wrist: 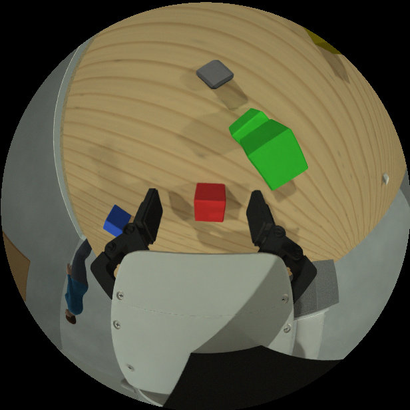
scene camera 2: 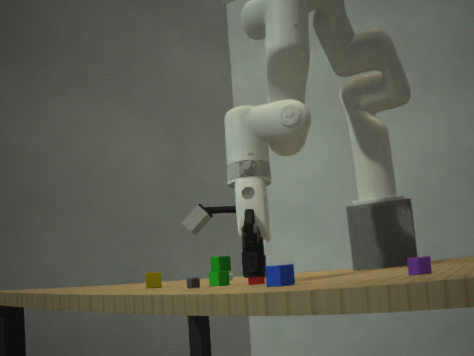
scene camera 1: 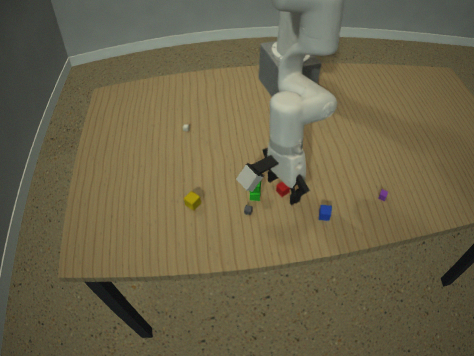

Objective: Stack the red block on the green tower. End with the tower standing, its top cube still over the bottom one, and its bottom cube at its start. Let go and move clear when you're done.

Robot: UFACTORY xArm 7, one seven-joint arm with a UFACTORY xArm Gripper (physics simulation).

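The red block sits on the table. The green tower is two cubes: the top green cube rests on the bottom green cube. The camera housing hides part of the tower in scene camera 1. My gripper is open and low, with its fingers apart on either side of the red block; nothing is held. In scene camera 2 the near finger hides the upper part of the red block.
A grey block lies near the tower. A blue block stands near the gripper. A yellow block, a purple block and a small white block are farther off.
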